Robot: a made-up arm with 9 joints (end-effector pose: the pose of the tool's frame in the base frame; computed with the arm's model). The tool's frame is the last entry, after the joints. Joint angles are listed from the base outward.
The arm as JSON. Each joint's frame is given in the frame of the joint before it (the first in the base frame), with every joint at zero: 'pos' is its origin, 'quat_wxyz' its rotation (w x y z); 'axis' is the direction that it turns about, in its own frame. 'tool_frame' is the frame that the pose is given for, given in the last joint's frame.
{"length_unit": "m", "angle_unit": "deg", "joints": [
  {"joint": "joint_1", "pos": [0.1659, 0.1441, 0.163], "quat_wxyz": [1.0, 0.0, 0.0, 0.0], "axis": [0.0, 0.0, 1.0]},
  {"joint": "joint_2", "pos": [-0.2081, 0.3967, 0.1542], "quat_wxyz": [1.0, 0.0, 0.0, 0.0], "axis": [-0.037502, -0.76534, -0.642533]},
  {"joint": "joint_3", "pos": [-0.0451, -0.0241, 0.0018], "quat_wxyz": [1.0, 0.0, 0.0, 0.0], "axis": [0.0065, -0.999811, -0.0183]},
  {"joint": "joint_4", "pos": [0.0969, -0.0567, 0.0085], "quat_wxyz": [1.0, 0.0, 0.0, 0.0], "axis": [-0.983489, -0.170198, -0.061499]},
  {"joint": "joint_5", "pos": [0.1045, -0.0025, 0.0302], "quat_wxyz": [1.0, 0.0, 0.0, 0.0], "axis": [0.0, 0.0, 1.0]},
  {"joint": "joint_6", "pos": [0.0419, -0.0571, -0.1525], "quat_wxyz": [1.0, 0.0, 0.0, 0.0], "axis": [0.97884, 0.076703, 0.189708]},
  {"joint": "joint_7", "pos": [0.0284, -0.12, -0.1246], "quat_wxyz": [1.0, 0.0, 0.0, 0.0], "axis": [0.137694, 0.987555, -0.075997]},
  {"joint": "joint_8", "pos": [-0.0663, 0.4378, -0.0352], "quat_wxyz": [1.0, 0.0, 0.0, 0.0], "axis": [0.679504, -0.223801, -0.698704]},
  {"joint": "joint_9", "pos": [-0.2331, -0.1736, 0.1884], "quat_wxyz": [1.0, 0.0, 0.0, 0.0], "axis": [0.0, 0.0, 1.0]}
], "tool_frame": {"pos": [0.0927, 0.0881, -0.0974], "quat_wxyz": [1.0, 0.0, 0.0, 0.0]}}
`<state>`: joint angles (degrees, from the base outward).
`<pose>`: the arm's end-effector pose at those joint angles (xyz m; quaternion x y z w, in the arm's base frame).
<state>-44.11 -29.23 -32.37 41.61 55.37 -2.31 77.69 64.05 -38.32</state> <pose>0.2370 0.6356 0.2682 -0.5459 0.5708 -0.4152 0.4514</pose>
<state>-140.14 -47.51 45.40 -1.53 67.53 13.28 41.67 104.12 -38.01</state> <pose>0.5647 0.1913 0.2806 0.4595 0.0183 -0.8879 0.0093</pose>
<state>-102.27 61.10 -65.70 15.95 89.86 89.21 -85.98 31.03 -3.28</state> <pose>0.6180 0.4925 0.3890 0.5559 -0.6241 -0.5402 0.0982</pose>
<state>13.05 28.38 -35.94 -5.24 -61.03 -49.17 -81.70 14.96 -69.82</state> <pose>-0.3466 0.2822 -0.1054 -0.3268 -0.5206 -0.5294 0.5847</pose>
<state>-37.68 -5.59 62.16 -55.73 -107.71 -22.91 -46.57 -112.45 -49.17</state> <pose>0.7149 0.4807 0.5268 -0.3743 0.3275 -0.4862 0.7185</pose>
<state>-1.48 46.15 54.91 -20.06 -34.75 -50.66 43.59 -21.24 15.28</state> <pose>0.1316 0.5259 0.6316 0.0980 -0.1885 -0.3927 0.8948</pose>
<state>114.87 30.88 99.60 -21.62 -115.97 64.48 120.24 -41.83 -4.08</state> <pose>0.2968 -0.2430 0.4955 -0.5417 0.1593 -0.7423 0.3609</pose>
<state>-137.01 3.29 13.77 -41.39 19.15 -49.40 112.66 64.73 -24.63</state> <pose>0.5452 -0.4037 0.4288 -0.4276 -0.2372 0.7365 0.4674</pose>
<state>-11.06 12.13 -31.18 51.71 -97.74 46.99 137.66 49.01 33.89</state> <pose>0.2938 0.2316 0.6138 0.6490 0.2051 -0.5252 0.5107</pose>
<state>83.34 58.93 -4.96 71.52 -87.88 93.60 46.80 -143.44 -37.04</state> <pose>-0.4521 0.0007 0.5800 -0.4617 -0.7231 0.2191 0.4647</pose>
